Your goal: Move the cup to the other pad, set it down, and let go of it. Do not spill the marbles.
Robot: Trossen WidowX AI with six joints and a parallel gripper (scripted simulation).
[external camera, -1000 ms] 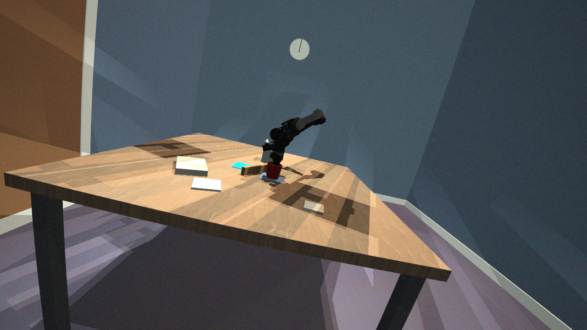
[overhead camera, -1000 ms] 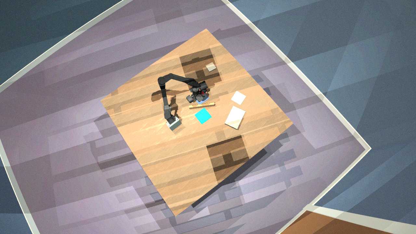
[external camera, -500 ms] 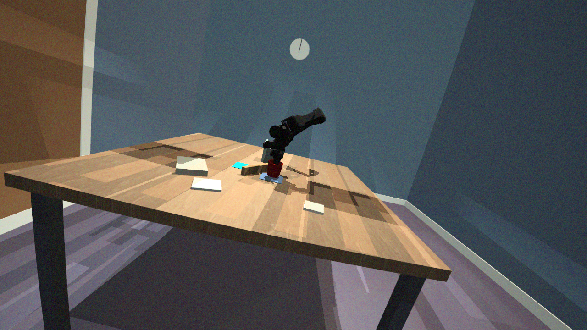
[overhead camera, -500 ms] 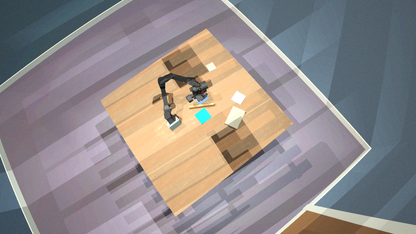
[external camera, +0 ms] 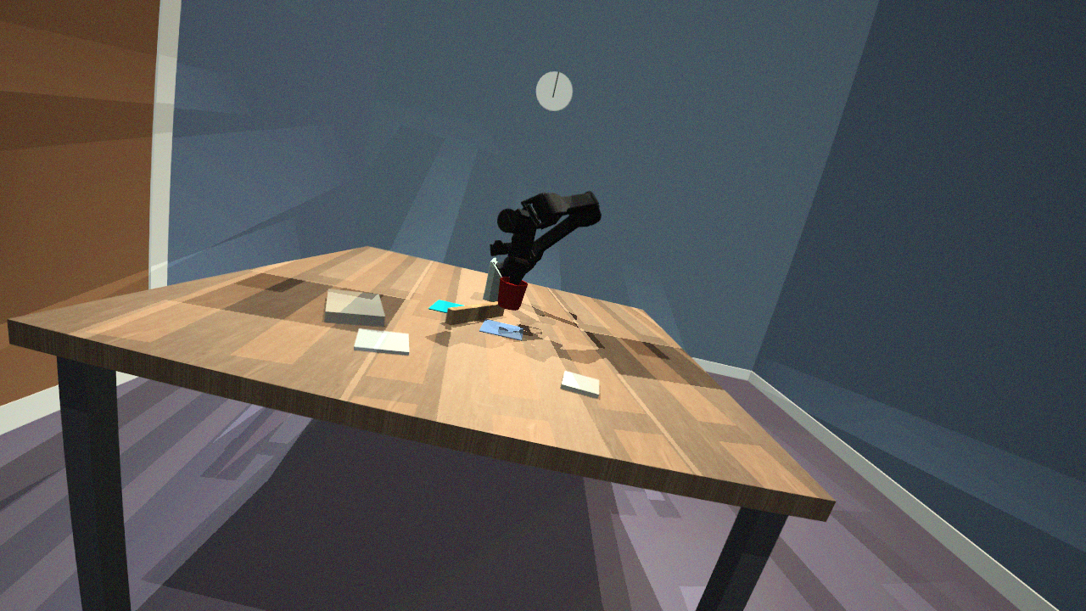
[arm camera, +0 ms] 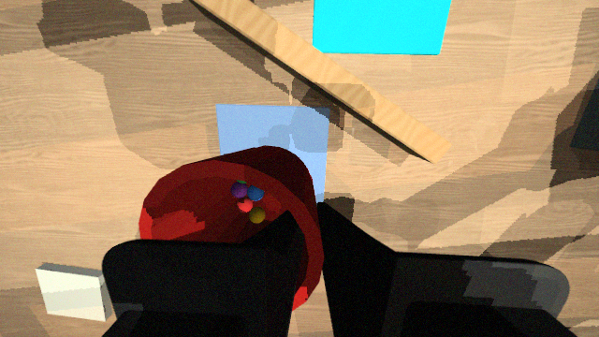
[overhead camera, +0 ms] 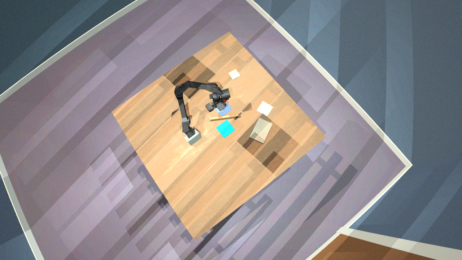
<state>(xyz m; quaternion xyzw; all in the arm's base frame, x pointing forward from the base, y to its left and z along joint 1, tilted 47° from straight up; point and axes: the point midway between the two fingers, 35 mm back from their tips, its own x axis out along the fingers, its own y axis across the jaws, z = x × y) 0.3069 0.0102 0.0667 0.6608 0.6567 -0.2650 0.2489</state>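
Right now my gripper tip is 6 cm past the cyan pad, 16 cm to the left of it and 11 cm above it. Also, from my gripper tip: light blue pad: 4 cm ahead, 11 cm below; low wooden bar: 1 cm behind, 8 cm to the right, 9 cm below; red cup: 3 cm ahead.
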